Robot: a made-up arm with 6 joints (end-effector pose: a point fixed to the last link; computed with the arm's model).
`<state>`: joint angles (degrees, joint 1 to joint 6).
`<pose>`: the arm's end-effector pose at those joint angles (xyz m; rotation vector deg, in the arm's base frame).
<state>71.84 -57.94 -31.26 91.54 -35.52 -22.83</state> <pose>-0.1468 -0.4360 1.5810 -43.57 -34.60 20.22</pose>
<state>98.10 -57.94 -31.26 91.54 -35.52 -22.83</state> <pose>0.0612 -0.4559 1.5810 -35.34 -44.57 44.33</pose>
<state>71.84 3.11 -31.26 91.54 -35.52 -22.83</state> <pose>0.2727 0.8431 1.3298 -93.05 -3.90 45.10</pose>
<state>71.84 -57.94 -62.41 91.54 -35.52 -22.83</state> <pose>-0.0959 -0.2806 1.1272 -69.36 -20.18 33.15</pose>
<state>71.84 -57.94 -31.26 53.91 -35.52 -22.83</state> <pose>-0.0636 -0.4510 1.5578 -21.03 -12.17 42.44</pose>
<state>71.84 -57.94 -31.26 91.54 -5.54 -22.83</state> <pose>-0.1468 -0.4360 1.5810 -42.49 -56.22 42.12</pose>
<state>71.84 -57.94 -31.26 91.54 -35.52 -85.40</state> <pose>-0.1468 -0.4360 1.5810 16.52 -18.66 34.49</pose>
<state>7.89 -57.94 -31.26 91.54 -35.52 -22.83</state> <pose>-0.4562 -0.0595 1.5810 -56.13 -6.38 -38.61</pose>
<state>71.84 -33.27 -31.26 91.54 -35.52 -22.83</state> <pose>0.0311 0.1064 1.6574 -64.08 -23.38 30.49</pose>
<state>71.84 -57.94 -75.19 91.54 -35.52 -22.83</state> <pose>-0.0982 -0.2878 0.9274 -79.62 -13.53 38.32</pose>
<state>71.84 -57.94 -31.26 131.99 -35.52 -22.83</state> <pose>-0.2249 -0.3939 1.5499 -65.69 -57.38 -7.03</pose>
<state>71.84 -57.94 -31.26 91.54 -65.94 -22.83</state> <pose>-0.1468 -0.4360 1.5810 -42.56 -12.38 -1.60</pose>
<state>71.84 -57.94 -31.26 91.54 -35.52 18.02</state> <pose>-0.1468 -0.4360 1.5810 -82.59 -42.25 7.36</pose>
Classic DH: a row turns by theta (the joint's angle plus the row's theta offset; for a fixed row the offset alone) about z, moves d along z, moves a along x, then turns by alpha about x. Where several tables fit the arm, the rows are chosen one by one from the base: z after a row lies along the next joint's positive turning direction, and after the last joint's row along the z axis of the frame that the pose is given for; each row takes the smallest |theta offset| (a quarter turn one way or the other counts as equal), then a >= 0, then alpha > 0; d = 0 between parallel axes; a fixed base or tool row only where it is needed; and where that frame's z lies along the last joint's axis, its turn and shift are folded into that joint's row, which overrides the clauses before.
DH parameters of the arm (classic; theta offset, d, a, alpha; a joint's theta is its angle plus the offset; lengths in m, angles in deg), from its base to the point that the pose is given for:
joint 1: 0 0.314 0 -90
joint 2: -90 0 1.407 180
joint 3: 0 0 0 -90
joint 4: 0 -0.888 0 90
joint 5: 0 0.136 0 -90
joint 6: 90 0 0 90
tool (fixed): -90 0 0 0

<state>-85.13 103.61 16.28 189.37 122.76 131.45</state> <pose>0.2514 -1.3703 -0.9052 -65.10 -108.29 24.30</pose>
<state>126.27 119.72 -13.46 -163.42 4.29 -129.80</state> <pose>-0.4517 0.3953 -1.0045 119.02 -25.07 -74.79</pose>
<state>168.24 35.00 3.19 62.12 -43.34 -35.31</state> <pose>-1.5779 0.3935 1.1006 -77.77 -35.54 118.85</pose>
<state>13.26 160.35 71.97 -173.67 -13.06 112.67</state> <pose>0.4394 0.2424 -1.8991 43.90 73.18 -28.30</pose>
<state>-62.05 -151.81 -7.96 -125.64 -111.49 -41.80</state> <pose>-0.5470 1.2001 -0.3130 -27.81 35.16 34.80</pose>
